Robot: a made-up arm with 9 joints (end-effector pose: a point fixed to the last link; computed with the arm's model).
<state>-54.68 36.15 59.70 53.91 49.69 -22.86 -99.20 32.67 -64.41</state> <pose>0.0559 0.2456 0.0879 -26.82 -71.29 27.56</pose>
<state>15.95 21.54 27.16 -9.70 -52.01 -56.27 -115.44 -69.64 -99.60</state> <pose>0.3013 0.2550 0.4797 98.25 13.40 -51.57</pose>
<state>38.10 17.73 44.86 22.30 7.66 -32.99 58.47 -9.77 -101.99</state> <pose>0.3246 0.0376 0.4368 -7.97 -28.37 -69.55</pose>
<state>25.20 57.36 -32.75 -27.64 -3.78 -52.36 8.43 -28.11 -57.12</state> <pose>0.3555 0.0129 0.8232 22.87 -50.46 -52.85</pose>
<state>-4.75 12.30 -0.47 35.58 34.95 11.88 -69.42 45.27 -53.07</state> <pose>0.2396 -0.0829 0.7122 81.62 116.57 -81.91</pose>
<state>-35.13 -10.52 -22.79 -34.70 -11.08 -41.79 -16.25 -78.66 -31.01</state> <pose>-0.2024 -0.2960 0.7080 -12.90 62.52 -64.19</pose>
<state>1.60 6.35 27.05 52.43 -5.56 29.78 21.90 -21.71 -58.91</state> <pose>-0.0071 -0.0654 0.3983 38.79 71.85 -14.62</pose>
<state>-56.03 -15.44 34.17 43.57 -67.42 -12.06 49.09 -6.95 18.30</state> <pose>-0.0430 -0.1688 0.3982 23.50 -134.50 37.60</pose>
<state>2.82 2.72 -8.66 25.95 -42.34 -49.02 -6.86 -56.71 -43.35</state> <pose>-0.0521 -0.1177 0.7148 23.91 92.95 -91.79</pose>
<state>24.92 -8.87 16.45 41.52 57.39 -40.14 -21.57 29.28 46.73</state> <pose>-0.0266 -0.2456 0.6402 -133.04 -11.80 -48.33</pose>
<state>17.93 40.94 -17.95 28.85 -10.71 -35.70 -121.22 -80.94 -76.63</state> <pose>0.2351 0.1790 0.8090 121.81 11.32 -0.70</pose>
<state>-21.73 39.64 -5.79 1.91 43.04 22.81 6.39 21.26 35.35</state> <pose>0.2286 -0.1010 0.5544 70.61 99.83 -3.21</pose>
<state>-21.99 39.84 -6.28 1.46 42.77 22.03 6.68 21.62 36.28</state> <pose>0.2290 -0.1011 0.5568 71.20 100.02 -3.45</pose>
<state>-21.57 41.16 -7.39 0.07 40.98 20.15 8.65 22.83 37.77</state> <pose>0.2320 -0.0900 0.5666 71.42 98.59 -4.24</pose>
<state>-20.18 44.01 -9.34 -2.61 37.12 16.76 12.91 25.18 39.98</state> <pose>0.2364 -0.0627 0.5856 71.09 94.43 -5.50</pose>
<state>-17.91 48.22 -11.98 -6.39 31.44 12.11 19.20 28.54 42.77</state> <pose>0.2385 -0.0204 0.6094 70.24 87.02 -6.42</pose>
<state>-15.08 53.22 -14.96 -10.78 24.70 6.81 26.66 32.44 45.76</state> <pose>0.2358 0.0306 0.6301 68.89 76.68 -6.06</pose>
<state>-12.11 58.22 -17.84 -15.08 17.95 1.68 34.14 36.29 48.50</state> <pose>0.2307 0.0807 0.6419 67.20 64.91 -4.11</pose>
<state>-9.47 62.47 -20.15 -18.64 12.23 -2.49 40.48 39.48 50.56</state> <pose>0.2275 0.1214 0.6451 65.38 54.04 -1.31</pose>
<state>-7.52 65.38 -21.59 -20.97 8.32 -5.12 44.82 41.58 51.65</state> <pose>0.2276 0.1482 0.6444 63.79 46.17 1.08</pose>
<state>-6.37 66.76 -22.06 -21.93 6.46 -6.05 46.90 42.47 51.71</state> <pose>0.2289 0.1611 0.6436 62.72 42.18 2.21</pose>
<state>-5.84 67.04 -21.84 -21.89 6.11 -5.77 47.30 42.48 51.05</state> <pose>0.2301 0.1648 0.6437 62.12 41.24 2.23</pose>
